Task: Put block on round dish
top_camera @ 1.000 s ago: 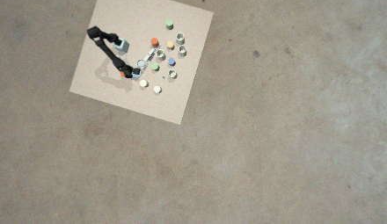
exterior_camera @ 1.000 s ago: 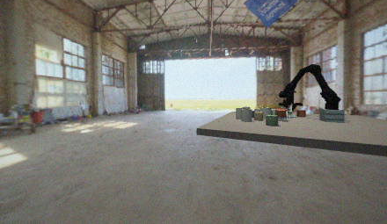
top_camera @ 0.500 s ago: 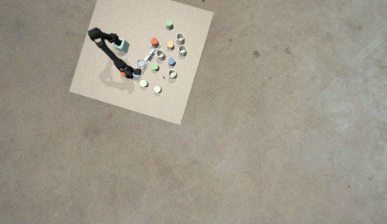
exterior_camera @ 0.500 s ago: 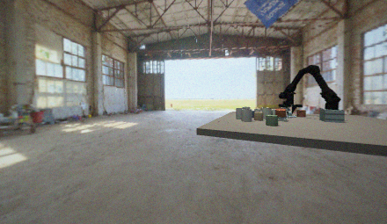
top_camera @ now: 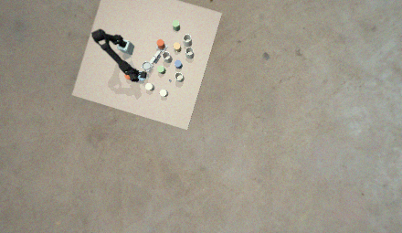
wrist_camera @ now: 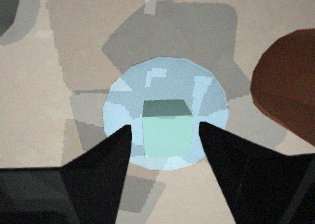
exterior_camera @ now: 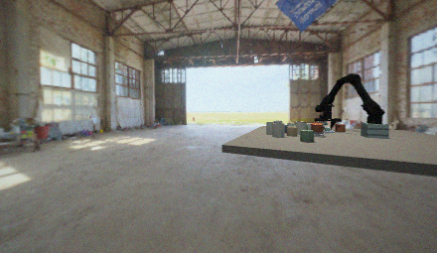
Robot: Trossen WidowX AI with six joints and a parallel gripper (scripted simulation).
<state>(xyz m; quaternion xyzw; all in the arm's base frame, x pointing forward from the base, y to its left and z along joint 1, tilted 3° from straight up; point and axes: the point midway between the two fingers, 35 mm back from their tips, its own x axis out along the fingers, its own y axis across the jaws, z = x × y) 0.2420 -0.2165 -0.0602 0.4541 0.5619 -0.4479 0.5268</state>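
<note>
Right now my gripper tip is right at the pale teal block. The rest, counted from my gripper tip: orange cup: 10 cm behind, 7 cm to the right, 2 cm above; then balance: 23 cm to the left, 7 cm ahead, 2 cm above; then round light-blue dish: 2 cm below.
</note>
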